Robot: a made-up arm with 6 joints. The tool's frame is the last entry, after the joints. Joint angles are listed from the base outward. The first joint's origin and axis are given. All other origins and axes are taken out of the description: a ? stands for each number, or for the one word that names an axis. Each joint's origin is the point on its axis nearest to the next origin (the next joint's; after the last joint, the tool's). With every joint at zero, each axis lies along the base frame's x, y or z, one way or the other. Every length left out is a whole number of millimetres.
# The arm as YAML. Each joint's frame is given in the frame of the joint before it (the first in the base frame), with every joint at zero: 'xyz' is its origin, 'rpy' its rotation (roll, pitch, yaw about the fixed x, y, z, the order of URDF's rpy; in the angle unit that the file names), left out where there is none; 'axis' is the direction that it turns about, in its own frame. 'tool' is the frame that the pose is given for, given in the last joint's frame.
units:
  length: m
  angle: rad
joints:
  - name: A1
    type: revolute
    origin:
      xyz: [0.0, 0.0, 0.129]
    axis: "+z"
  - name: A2
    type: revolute
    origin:
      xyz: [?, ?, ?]
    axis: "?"
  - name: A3
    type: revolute
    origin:
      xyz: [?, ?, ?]
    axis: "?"
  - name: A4
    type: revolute
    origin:
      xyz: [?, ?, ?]
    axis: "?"
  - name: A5
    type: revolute
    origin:
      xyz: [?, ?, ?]
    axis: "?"
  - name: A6
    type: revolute
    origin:
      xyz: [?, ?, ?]
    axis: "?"
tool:
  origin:
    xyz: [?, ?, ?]
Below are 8 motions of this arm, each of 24 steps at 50 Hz.
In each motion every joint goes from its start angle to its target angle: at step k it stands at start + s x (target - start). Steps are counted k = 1, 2, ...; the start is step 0. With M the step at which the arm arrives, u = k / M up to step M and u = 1 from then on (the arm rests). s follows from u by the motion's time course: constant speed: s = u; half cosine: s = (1 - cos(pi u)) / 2; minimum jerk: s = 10 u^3 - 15 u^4 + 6 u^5.
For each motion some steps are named. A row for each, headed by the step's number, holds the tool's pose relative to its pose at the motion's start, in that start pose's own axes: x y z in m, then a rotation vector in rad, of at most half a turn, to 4 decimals.
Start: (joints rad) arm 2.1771 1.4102 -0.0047 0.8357 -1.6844 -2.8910
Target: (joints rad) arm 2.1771 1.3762 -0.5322 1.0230 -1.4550 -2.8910
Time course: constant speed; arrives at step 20
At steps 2, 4, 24:
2: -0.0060 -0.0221 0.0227 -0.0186 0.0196 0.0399
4: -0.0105 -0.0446 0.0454 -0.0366 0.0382 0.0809
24: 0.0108 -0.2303 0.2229 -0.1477 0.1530 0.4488

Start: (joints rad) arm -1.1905 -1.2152 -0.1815 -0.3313 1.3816 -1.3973
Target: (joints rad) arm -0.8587 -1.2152 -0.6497 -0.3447 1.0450 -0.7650
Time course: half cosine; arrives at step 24
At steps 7, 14, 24:
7: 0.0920 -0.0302 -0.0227 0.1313 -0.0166 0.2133
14: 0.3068 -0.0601 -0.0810 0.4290 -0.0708 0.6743
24: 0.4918 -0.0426 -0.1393 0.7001 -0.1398 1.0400

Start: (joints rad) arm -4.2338 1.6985 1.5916 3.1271 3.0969 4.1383
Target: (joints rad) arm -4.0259 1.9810 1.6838 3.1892 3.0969 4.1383
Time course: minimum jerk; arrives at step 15
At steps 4, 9, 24:
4: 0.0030 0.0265 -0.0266 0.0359 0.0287 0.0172
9: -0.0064 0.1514 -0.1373 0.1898 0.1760 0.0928
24: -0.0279 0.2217 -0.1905 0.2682 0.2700 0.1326

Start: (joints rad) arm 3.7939 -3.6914 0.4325 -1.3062 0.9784 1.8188
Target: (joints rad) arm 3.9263 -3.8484 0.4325 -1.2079 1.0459 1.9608
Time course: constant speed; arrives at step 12
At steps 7, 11, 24:
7: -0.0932 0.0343 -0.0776 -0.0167 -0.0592 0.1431
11: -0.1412 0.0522 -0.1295 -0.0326 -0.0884 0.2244
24: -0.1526 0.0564 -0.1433 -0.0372 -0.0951 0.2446

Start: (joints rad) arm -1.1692 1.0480 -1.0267 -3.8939 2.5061 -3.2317
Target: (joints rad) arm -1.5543 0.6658 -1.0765 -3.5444 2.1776 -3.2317
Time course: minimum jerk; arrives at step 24
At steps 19, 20, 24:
19: 0.2984 -0.3057 0.0095 -0.1351 -0.0725 -0.0938
20: 0.3086 -0.3122 0.0138 -0.1358 -0.0763 -0.0944
24: 0.3210 -0.3198 0.0195 -0.1364 -0.0809 -0.0950

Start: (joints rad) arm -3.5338 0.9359 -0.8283 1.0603 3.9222 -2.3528
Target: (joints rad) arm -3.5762 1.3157 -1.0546 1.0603 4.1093 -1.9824
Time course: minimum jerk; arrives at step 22
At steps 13, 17, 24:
13: 0.2031 0.0076 0.0667 -0.0851 -0.1694 0.1964
17: 0.2746 0.0040 0.1016 -0.1284 -0.2265 0.2668
24: 0.2968 0.0021 0.1138 -0.1436 -0.2439 0.2889

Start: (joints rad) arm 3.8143 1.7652 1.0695 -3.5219 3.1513 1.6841
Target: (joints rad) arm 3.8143 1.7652 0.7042 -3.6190 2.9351 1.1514
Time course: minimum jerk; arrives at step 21
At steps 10, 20, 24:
10: 0.0369 0.0769 0.0065 0.0553 -0.0665 -0.2010
20: 0.0784 0.1659 0.0331 0.1407 -0.1414 -0.4502
24: 0.0785 0.1661 0.0332 0.1409 -0.1415 -0.4506

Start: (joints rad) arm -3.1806 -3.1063 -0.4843 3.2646 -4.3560 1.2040
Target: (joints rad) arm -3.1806 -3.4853 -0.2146 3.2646 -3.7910 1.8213
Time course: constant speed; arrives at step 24
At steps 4, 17, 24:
4: -0.0155 0.0226 0.0412 0.1065 0.0357 0.1048
17: -0.0612 0.0820 0.1811 0.4749 0.0761 0.4370
24: -0.0827 0.1051 0.2592 0.6827 0.0480 0.6044

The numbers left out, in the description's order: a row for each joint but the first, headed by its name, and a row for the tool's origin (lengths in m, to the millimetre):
A2: xyz 0.0 0.032 0.0, axis +y
A3: xyz 0.0 0.0 0.749, axis +y
A4: xyz 0.0 0.0 0.559, axis +z
A5: xyz 0.0 0.0 0.0, axis +y
A6: xyz 0.0 0.0 0.097, axis +z
tool: xyz 0.0 0.0 0.0

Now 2 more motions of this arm.
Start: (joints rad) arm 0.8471 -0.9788 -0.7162 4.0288 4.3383 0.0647
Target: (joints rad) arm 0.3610 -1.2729 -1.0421 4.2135 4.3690 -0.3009
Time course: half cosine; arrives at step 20
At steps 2, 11, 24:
2: 0.0028 -0.0187 0.0016 -0.0013 0.0012 -0.0291
11: -0.0207 -0.4441 0.0608 0.0170 0.0102 -0.6967
24: -0.1469 -0.7393 0.1143 0.0960 0.0066 -1.2094

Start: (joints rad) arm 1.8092 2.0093 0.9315 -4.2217 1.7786 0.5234
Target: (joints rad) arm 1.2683 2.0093 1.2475 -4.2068 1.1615 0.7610
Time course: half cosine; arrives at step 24
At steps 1, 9, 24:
1: 0.0003 0.0004 -0.0019 -0.0040 -0.0019 0.0015
9: 0.0166 0.0156 -0.1372 -0.2876 -0.1247 0.1271
24: 0.0304 -0.0525 -0.4196 -0.8995 -0.2907 0.5421

